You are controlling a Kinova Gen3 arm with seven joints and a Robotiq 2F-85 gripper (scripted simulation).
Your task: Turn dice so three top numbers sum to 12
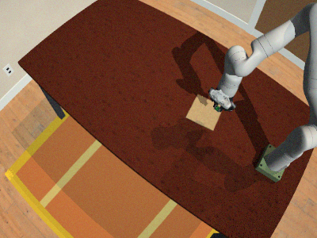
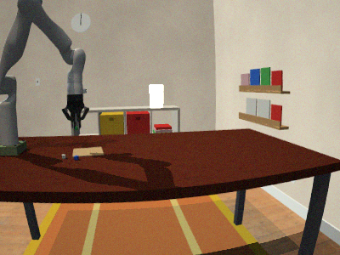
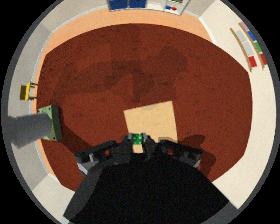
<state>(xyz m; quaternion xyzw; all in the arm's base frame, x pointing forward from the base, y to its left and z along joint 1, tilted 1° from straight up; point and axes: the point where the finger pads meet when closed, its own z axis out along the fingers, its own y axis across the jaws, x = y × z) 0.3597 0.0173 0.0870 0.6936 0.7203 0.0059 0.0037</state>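
My gripper is now 120 mm above the tan mat, 50 mm short of it and 10 mm to the left of it. The rest, counted from my hand: white die: 120 mm below, 110 mm to the right, 40 mm behind; then green die: 10 mm below; then blue die: 130 mm to the right, 120 mm below, 30 mm ahead.
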